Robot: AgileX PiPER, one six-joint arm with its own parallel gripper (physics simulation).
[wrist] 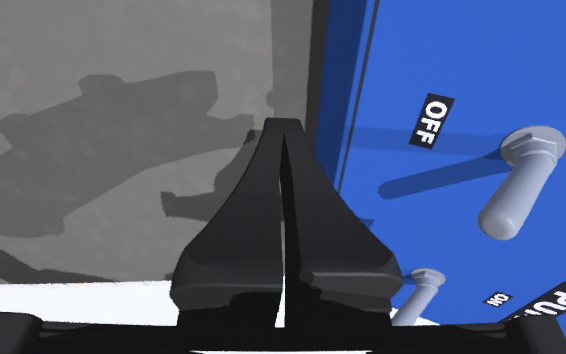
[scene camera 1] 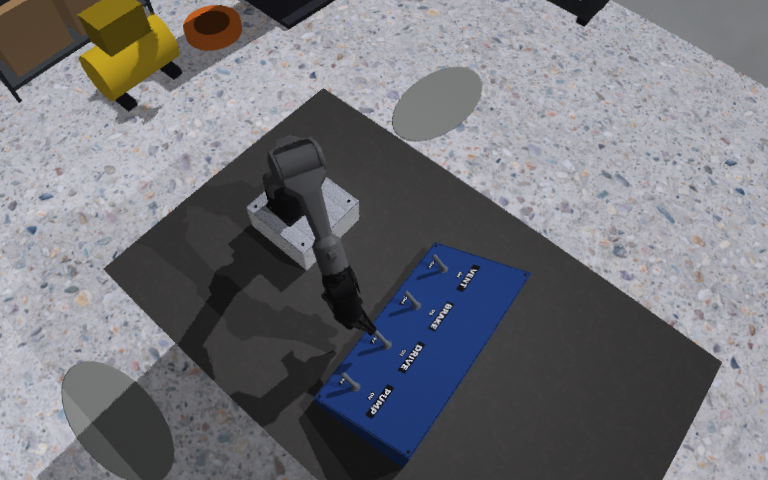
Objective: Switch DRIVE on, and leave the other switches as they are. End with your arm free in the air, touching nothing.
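Observation:
A blue switch panel [scene camera 1: 441, 370] [wrist: 475, 50] carries four grey levers in a row. The DRIVE lever [scene camera 1: 383, 339] [wrist: 520, 190] leans towards its OFF label [wrist: 432, 121]. The VENT lever [scene camera 1: 440, 264], BRAKE lever [scene camera 1: 413, 300] and PUMP lever [scene camera 1: 351, 382] [wrist: 424, 295] also lean to their OFF side. My gripper [scene camera 1: 373, 330] [wrist: 281, 136] is shut and empty. Its tips are near the panel's OFF-side edge, beside the DRIVE lever's tip in the scene view; the wrist view shows a gap between them and that lever. The DRIVE name plate [scene camera 1: 411, 357] does not show in the wrist view.
The arm's pale base block [scene camera 1: 341, 210] stands on the dark mat [scene camera 1: 566, 339], behind the panel. Two grey discs [scene camera 1: 437, 104] [scene camera 1: 127, 421] lie near the mat's sides. A yellow tank [scene camera 1: 130, 59] and an orange ring-shaped pot [scene camera 1: 226, 40] stand at the back left.

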